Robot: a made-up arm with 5 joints.
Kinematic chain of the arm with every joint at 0, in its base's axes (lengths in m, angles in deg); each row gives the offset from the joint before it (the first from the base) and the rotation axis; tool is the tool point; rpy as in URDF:
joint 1: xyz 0.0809 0 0.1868 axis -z
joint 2: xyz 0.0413 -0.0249 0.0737 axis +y
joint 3: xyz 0.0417 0 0.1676 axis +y
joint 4: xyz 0.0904 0 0.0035 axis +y
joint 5: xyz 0.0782 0.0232 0 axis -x
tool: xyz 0 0 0 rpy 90 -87.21 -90
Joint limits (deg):
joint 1: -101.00..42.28
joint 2: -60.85..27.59
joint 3: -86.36..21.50
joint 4: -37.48..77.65
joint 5: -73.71..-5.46
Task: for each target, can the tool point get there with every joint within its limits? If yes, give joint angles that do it. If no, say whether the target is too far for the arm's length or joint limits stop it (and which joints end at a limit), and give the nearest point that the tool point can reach.
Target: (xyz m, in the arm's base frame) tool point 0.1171 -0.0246 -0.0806
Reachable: no: joint limits stop it (at a limit: joint 2, joint 3) | nearest point 0.2354 -0.1050 0.2519 | short by 0.362 m
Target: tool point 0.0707 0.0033 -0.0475
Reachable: no: joint limits stop it (at a limit: joint 1, joint 2, joint 3) | nearest point 0.0484 0.1759 0.2558 | short by 0.350 m
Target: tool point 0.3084 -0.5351 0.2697
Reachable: no: too far | nearest point 0.3139 -0.2141 0.3380 | short by 0.328 m
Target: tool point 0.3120 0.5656 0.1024
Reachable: no: too far | nearest point 0.1938 0.2763 0.2997 | short by 0.370 m
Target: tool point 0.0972 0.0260 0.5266
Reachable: yes | joints -61.13 -53.95 -4.08 13.12 -29.82
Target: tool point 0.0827 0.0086 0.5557
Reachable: yes | joints -89.54 -47.89 -5.52 -27.29 -28.75
